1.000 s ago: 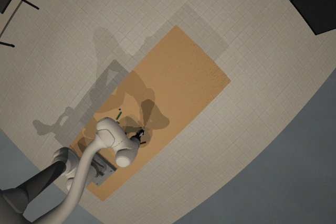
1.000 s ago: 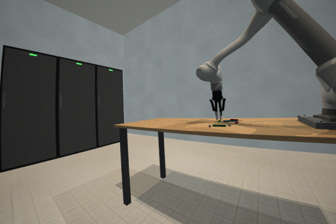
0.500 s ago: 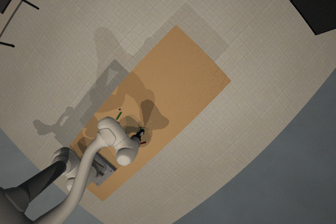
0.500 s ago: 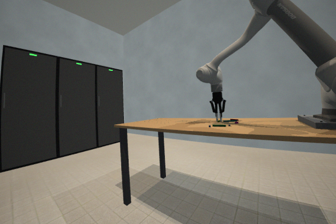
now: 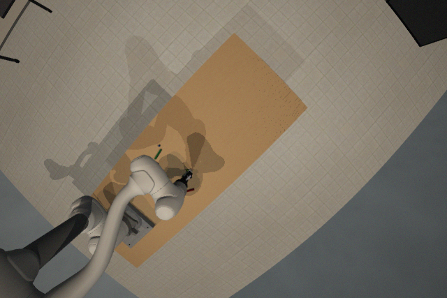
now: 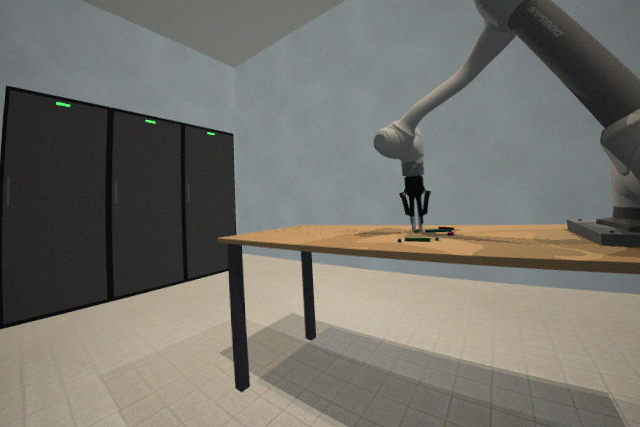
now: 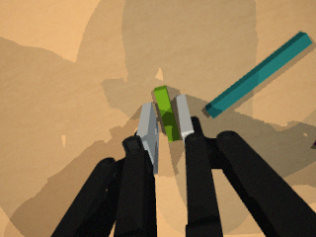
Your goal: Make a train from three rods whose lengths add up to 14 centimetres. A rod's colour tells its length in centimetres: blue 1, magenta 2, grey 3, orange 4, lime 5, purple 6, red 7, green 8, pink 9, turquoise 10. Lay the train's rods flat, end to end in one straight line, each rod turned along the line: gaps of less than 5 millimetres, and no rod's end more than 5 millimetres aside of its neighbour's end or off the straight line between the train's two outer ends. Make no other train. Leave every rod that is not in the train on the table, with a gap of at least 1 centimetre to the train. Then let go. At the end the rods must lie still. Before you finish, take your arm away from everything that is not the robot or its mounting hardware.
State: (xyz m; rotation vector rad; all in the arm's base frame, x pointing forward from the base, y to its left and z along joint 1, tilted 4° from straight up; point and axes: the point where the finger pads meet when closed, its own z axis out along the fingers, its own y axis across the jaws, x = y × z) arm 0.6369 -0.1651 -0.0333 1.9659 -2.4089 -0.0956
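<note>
The lime rod is 3 cm below my hand. From my hand the other things lie so: turquoise rod 8 cm behind, 3 cm below; magenta rod 13 cm behind, 9 cm to the left, 3 cm below; red rod 11 cm behind, 8 cm to the right, 3 cm below.
</note>
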